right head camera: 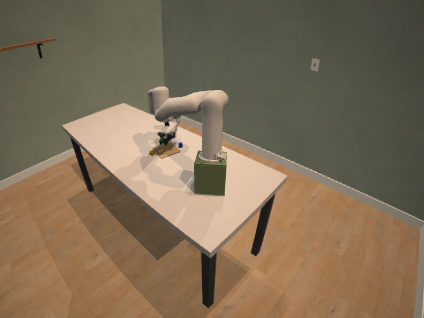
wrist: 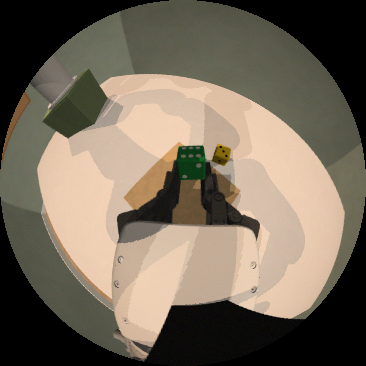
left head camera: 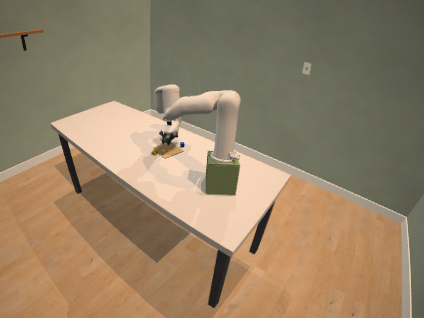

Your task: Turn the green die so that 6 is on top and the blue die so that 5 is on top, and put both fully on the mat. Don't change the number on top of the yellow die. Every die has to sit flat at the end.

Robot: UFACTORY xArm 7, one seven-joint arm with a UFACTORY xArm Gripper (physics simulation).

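The green die (left head camera: 165,140) (right head camera: 162,140) (wrist: 191,162) is between the fingertips of my gripper (left head camera: 167,142) (right head camera: 164,142) (wrist: 190,170), which is shut on it above the mat. In the wrist view, its six-pip face is at the upper side and a two-pip face is below that. The tan mat (left head camera: 173,153) (right head camera: 170,152) (wrist: 149,184) lies on the table. The yellow die (left head camera: 154,152) (right head camera: 152,152) (wrist: 221,154) is beside one mat edge; its top number is unclear. The blue die (left head camera: 182,144) (right head camera: 180,144) is off another side; its pips are too small to read, and it does not show in the wrist view.
The white table (left head camera: 125,150) (right head camera: 125,165) (wrist: 80,175) carries the green base block (left head camera: 222,177) (right head camera: 210,177) (wrist: 75,107) of the arm. The arm reaches from it over the mat area. Walls stand behind the table.
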